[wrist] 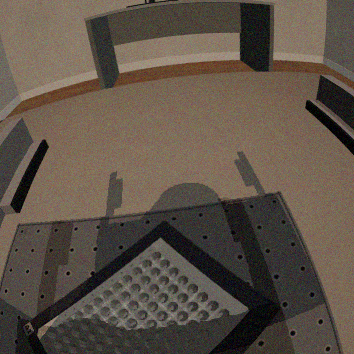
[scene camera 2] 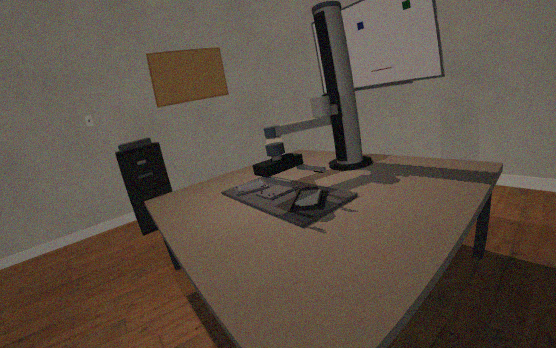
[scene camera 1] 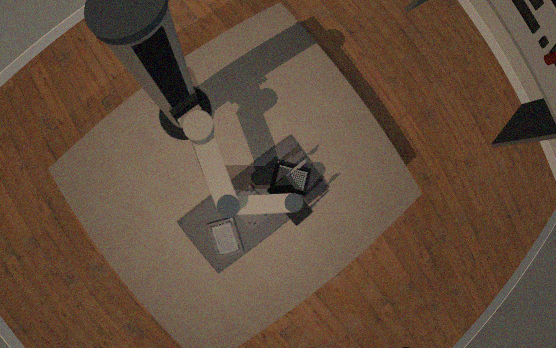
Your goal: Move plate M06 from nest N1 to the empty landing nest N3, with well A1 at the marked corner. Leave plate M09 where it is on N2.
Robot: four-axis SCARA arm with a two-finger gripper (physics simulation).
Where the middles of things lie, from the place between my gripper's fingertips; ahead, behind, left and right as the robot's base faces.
Scene:
The black-framed well plate [wrist: 158, 294] is 110 mm below my hand, 80 mm to the right of it and 50 mm behind it.

